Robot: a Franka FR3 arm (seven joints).
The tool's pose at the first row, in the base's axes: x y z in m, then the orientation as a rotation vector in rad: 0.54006, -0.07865, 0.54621, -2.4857, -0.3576, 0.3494
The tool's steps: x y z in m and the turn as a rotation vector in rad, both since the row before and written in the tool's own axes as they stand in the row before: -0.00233, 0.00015, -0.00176, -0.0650, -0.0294, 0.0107; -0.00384, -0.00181, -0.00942, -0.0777, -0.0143, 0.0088; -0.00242, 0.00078, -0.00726, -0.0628, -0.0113, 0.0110; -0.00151, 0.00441, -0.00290, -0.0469, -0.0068, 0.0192; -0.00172, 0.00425, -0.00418, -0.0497, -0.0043, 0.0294; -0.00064, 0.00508, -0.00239, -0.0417, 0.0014, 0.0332; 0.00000, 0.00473, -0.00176, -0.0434, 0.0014, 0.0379; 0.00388, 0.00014, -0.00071, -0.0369, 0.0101, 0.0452; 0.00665, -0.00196, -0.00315, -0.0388, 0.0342, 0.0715; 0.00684, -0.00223, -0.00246, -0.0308, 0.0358, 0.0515; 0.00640, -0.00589, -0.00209, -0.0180, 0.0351, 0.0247; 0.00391, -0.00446, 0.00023, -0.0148, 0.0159, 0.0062; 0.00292, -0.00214, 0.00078, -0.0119, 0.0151, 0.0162
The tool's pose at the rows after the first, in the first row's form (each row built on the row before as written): 0.53850, -0.08046, 0.54789, -2.5491, -0.3733, 0.3847; 0.53785, -0.08461, 0.55733, -2.6257, -0.3895, 0.3992; 0.53826, -0.08893, 0.56368, -2.6887, -0.3976, 0.4119; 0.53880, -0.09429, 0.56474, -2.7393, -0.3883, 0.4224; 0.53952, -0.09988, 0.56733, -2.7959, -0.3647, 0.4319; 0.54074, -0.10535, 0.56806, -2.8463, -0.3311, 0.4346; 0.54217, -0.11018, 0.56841, -2.8992, -0.2902, 0.4380; 0.54605, -0.10957, 0.56799, -2.9482, -0.2341, 0.4296; 0.55301, -0.10689, 0.56952, -3.0066, -0.1348, 0.3877; 0.56007, -0.10422, 0.57045, -3.0506, -0.0610, 0.3394; 0.56658, -0.09819, 0.57153, -3.0764, -0.0246, 0.2884; 0.57033, -0.09364, 0.57082, -3.0938, -0.0166, 0.2652; 0.57306, -0.09143, 0.56964, -3.1088, 0.0073, 0.2432
